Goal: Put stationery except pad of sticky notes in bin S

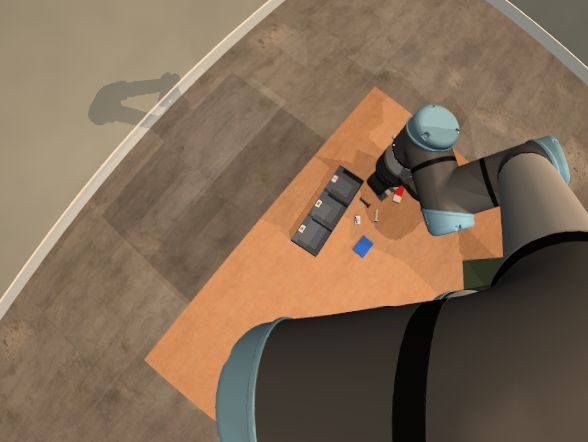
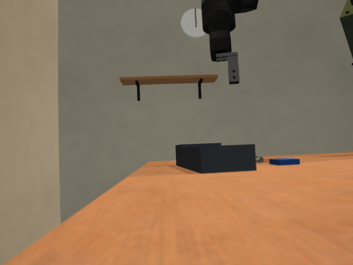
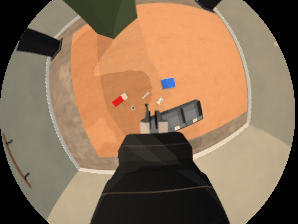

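Right now the dark bin is 17 cm below my hand, 8 cm ahead of it and 7 cm to the left of it. The rest, counted from my hand: black screw 19 cm below, 1 cm to the right; then white clip-like piece 19 cm below, 4 cm to the left; then white bolt 19 cm below, 4 cm behind.
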